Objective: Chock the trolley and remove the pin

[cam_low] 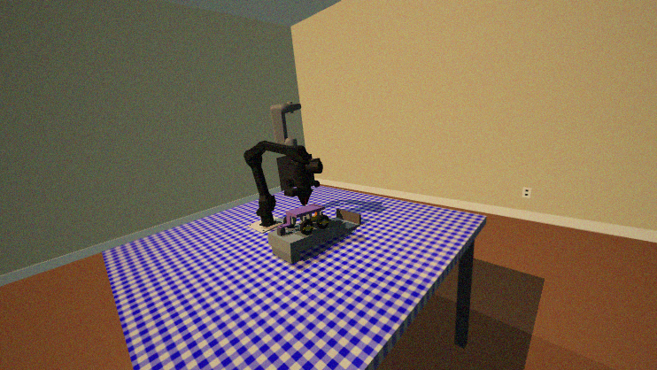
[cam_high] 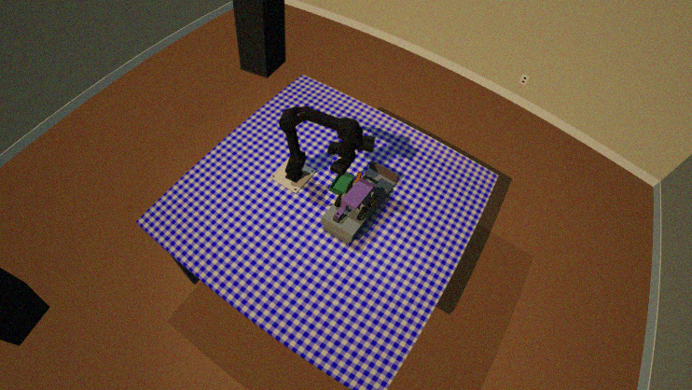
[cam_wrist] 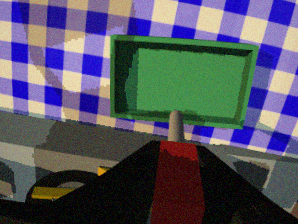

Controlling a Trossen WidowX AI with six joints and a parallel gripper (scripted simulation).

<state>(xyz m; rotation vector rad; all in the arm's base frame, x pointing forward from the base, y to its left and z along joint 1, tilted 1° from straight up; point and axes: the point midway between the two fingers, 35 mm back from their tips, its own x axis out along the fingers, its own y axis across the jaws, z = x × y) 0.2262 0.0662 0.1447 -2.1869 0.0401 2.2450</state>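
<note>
Now: gripper tip 10 mm past the green tray and 130 mm above it. Also, from my gripper tip: purple trolley 110 mm ahead, 110 mm to the right; then yellow chock 70 mm ahead, 20 mm to the right, 40 mm below; then red-headed stop pin right at my gripper tip.
</note>
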